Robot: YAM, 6 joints.
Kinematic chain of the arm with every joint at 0, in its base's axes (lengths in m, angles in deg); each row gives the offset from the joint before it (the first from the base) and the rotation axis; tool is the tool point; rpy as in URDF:
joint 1: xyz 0 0 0.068 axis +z
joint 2: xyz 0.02 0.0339 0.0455 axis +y
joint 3: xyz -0.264 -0.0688 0 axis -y
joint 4: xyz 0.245 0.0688 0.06 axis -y
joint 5: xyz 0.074 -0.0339 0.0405 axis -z
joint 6: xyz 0.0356 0 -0.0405 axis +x
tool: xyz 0 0 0 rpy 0 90 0
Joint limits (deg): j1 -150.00..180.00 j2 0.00..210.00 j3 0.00..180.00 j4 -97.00..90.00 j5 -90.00..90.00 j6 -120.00..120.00
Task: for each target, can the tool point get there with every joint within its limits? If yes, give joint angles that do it. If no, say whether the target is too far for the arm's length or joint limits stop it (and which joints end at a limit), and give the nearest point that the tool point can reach.
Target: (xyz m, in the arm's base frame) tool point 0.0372 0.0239 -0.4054
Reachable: no: joint limits stop it (at a limit: joint 2) | nearest point 0.0670 0.0430 -0.3384 | short by 0.076 m
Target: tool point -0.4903 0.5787 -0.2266
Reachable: no: too far | nearest point -0.3804 0.4490 -0.1483 | short by 0.187 m
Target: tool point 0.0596 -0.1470 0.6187
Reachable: yes | joints -61.15 70.53 115.99 -23.17 31.81 -72.67
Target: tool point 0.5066 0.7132 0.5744
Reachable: no: too far | nearest point 0.3306 0.4654 0.4105 | short by 0.345 m
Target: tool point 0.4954 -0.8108 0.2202
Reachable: no: too far | nearest point 0.3346 -0.5476 0.1848 | short by 0.310 m
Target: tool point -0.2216 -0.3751 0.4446
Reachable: yes | joints 54.90 25.39 159.38 -42.25 74.86 -67.54
